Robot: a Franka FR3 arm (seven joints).
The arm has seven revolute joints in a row. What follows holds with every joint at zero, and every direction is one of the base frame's. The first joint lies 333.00 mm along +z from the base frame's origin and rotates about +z. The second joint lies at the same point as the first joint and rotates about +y. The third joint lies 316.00 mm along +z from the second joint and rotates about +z. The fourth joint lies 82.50 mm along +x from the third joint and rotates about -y. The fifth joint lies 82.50 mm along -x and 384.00 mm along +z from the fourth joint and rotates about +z. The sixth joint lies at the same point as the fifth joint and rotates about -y. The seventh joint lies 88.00 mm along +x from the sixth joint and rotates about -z. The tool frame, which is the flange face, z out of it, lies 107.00 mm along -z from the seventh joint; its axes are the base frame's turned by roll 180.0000, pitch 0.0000 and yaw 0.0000 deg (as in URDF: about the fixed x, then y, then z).
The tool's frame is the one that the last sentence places.
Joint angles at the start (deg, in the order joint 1, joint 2, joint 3, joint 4, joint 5, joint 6, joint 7):
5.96 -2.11 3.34 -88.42 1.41 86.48 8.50
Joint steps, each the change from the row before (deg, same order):
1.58 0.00 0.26 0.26 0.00 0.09 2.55
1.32 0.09 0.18 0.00 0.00 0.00 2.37
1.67 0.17 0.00 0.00 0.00 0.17 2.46
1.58 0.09 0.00 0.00 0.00 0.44 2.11
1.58 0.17 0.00 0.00 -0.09 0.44 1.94
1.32 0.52 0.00 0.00 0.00 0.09 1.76
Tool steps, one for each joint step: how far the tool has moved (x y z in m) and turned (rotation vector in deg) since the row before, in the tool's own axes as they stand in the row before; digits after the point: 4 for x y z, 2 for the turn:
-0.0028 -0.0171 -0.0019 0.05 0.30 0.70
-0.0025 -0.0138 0.0012 -0.01 -0.12 0.87
-0.0027 -0.0154 0.0017 0.01 -0.04 0.79
-0.0031 -0.0146 0.0005 0.11 0.29 0.53
-0.0031 -0.0144 0.0013 0.03 0.24 0.37
-0.0016 -0.0125 0.0051 -0.11 -0.45 0.45

